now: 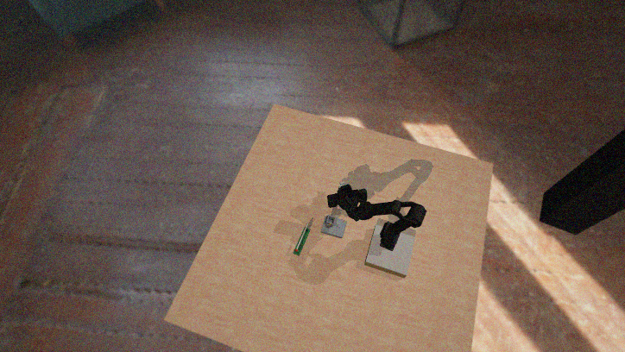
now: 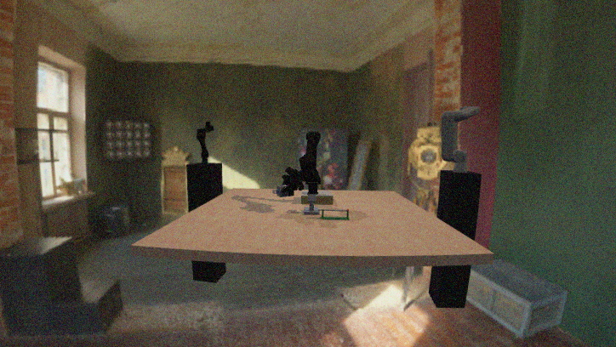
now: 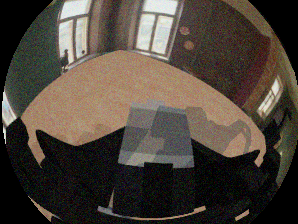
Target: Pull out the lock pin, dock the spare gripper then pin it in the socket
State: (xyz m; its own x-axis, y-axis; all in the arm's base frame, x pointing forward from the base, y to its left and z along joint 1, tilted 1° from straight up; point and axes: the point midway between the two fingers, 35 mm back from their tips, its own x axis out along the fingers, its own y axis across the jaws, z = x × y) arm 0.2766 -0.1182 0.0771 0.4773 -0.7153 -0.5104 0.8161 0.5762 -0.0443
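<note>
My gripper tip is 1 cm past the grey mount socket, 17 cm to the right of it and 6 cm above it. Round my gripper tip: spare gripper: 1 cm behind, 1 cm to the left; green pin cradle: 9 cm ahead, 30 cm to the left, 9 cm below.
</note>
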